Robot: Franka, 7 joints.
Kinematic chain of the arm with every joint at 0, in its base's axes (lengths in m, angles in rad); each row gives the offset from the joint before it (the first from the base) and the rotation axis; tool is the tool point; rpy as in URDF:
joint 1: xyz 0 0 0.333 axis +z
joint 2: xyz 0 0 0 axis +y
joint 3: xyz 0 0 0.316 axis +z
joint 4: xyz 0.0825 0 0 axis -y
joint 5: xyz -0.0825 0 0.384 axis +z
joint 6: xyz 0 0 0 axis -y
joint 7: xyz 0.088 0 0 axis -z
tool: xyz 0 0 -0.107 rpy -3.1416 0 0
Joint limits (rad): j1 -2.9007..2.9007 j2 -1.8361..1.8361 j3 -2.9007..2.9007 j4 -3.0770..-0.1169 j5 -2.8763..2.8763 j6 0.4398..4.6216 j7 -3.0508..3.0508
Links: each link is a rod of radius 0.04 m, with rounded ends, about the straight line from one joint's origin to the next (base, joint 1, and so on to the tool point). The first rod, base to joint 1, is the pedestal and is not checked.
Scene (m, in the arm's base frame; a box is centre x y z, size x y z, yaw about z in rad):
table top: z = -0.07
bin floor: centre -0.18 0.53 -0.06 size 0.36 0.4 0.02 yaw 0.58
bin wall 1: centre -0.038 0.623 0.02 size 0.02 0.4 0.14 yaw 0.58
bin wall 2: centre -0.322 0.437 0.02 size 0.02 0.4 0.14 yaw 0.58
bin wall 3: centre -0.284 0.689 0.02 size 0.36 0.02 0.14 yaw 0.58
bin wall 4: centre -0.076 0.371 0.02 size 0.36 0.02 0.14 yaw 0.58
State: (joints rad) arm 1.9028 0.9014 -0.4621 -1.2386 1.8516 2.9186 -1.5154
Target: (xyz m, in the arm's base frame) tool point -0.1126 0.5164 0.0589
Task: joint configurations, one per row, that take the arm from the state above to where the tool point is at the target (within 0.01 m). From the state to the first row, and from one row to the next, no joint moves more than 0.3 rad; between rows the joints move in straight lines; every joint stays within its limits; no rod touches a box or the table.
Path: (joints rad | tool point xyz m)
1: 2.0310 0.8061 -0.2604 -1.4354 1.8905 3.0423 -1.4889 | -0.1102 0.7112 0.2551
2: 2.1593 0.7107 -0.0588 -1.6322 1.9294 3.1660 -1.4624 | -0.2622 0.6061 0.2179
3: 2.1565 0.7744 -0.1337 -1.7847 1.9662 3.1322 -1.4889 | -0.1907 0.5697 0.1285
4: 2.1538 0.8381 -0.2087 -1.9372 2.0030 3.0984 -1.5154 | -0.1126 0.5164 0.0589

